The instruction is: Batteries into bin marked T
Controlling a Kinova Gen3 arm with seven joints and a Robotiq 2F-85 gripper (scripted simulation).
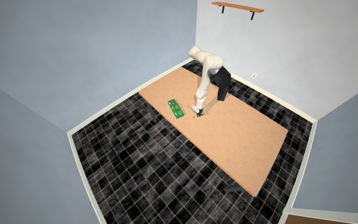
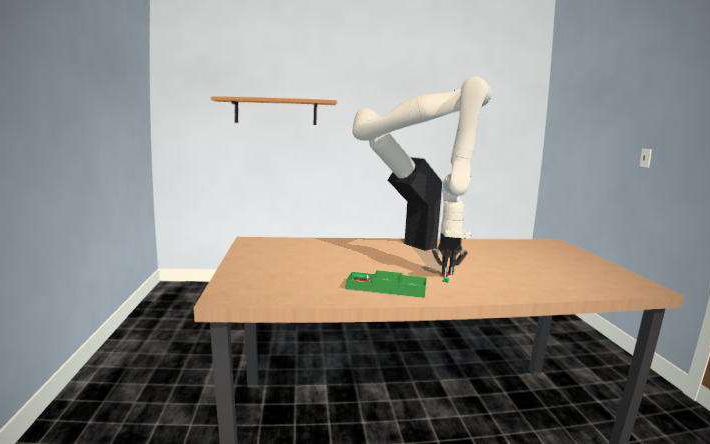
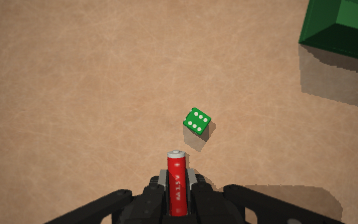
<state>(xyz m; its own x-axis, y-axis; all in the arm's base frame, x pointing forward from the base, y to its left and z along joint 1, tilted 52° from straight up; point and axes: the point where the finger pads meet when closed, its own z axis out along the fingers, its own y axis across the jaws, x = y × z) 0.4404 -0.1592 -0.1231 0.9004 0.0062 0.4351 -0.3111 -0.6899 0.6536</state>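
Now: hand 40 mm short of the green die, 30 mm to the left of it and 10 mm above it. The rest, counted from my hand: red battery 20 mm below; joined green bins 260 mm to the right, 30 mm ahead; small yellow nut 150 mm to the right, 60 mm behind, 20 mm below.
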